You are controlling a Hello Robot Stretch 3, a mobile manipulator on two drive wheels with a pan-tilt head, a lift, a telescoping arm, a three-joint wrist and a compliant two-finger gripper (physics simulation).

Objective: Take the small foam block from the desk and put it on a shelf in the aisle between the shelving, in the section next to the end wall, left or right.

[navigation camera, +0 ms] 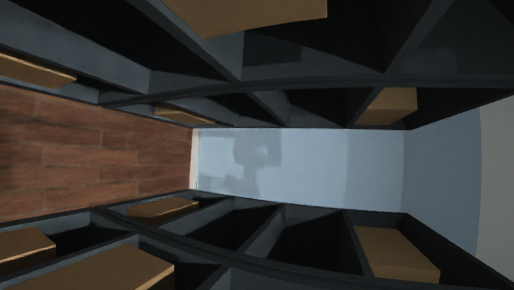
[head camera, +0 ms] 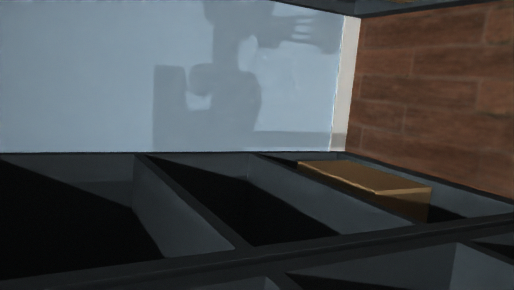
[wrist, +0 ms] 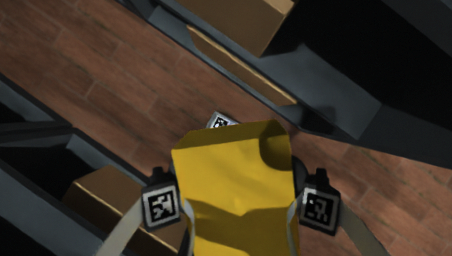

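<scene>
Yellow foam block (wrist: 238, 179) visible; in the navigation camera view the block is out of frame, and in the head camera view it is out of frame too. My gripper (wrist: 237, 173) is visible.
</scene>
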